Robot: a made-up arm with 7 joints.
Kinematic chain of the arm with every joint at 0, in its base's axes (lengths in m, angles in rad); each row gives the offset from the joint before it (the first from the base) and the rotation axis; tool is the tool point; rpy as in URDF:
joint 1: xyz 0 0 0.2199 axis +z
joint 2: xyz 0 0 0 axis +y
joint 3: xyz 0 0 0.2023 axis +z
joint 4: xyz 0.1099 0 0 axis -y
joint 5: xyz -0.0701 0 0.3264 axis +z
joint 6: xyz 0 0 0 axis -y
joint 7: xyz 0.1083 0 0 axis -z
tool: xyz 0 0 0 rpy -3.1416 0 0
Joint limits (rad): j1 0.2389..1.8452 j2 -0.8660..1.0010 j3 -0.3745..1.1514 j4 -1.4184..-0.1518 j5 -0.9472..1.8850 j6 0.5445..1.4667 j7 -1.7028..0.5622
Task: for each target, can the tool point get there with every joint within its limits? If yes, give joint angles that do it. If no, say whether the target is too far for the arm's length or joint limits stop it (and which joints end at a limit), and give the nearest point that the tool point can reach.
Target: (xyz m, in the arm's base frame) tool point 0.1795 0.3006 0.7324
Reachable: yes | joints 0.6881 0.0799 0.2603 -0.5133 0.4729 0.6184 0.1616
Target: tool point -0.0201 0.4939 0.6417
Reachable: yes | joints 0.8936 0.2963 0.8027 -0.8895 1.4111 0.9935 0.3049
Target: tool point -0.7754 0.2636 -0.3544
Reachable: no: too far | nearest point -0.4599 0.3301 0.0472 | short by 0.515 m
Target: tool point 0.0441 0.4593 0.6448
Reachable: yes | joints 0.5079 -0.2015 0.8065 -1.2871 0.5402 1.2745 -0.6384
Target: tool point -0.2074 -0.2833 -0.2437
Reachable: no: joint limits stop it (at a limit: joint 1, joint 2, joint 4, joint 6) | nearest point -0.4410 0.2778 0.0573 | short by 0.678 m
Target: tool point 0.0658 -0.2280 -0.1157
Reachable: no: joint limits stop it (at a limit: joint 1, joint 2, joint 3, joint 4, joint 6) | nearest point 0.4795 -0.0889 -0.0284 | short by 0.445 m
